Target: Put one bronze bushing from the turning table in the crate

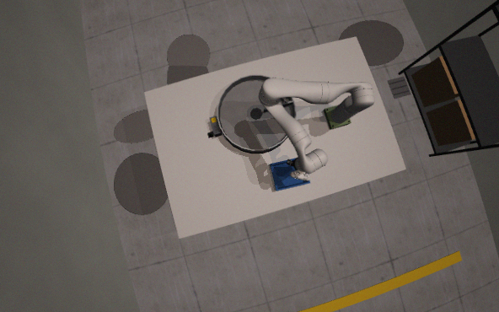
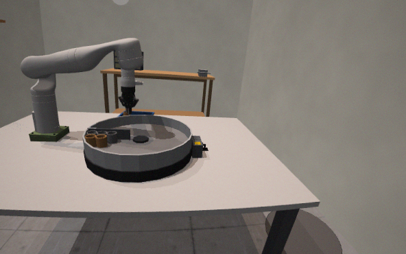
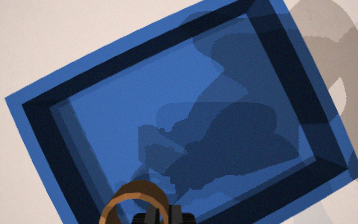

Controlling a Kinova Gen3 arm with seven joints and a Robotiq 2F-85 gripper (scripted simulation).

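The blue crate is 4 cm ahead of my hand, 3 cm to the left of it and 6 cm below it. Round my hand: round grey turning table 10 cm ahead, 34 cm to the right, 3 cm below.
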